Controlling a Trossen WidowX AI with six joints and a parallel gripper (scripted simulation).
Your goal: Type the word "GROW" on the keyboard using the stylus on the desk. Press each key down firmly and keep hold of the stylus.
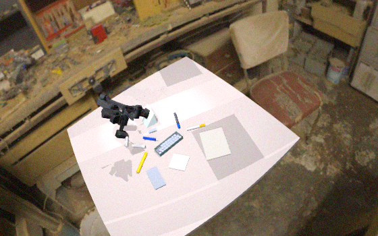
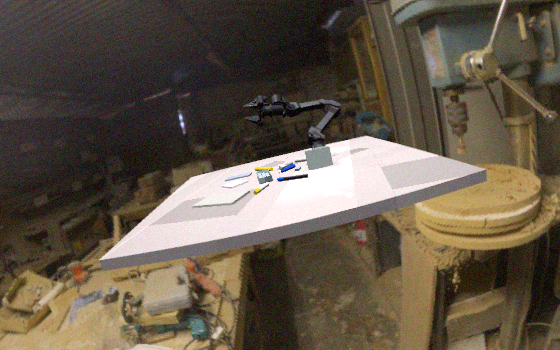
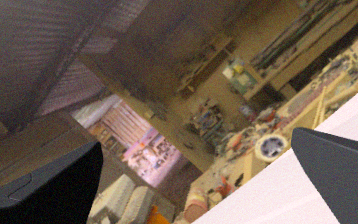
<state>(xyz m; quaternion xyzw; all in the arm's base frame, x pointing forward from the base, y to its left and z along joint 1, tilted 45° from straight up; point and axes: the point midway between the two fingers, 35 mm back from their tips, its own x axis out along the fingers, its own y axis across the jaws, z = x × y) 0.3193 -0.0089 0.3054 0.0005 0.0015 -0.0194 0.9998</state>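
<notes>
Now: gripper tip 12 cm past the blue stylus, 13 cm to the right of it and 33 cm above it. Round my gripper tip: yellow marker: 3 cm behind, 4 cm to the right, 33 cm below; blue-capped pen: 10 cm behind, 33 cm to the left, 33 cm below; grey card: 12 cm ahead, 4 cm to the right, 34 cm below.
</notes>
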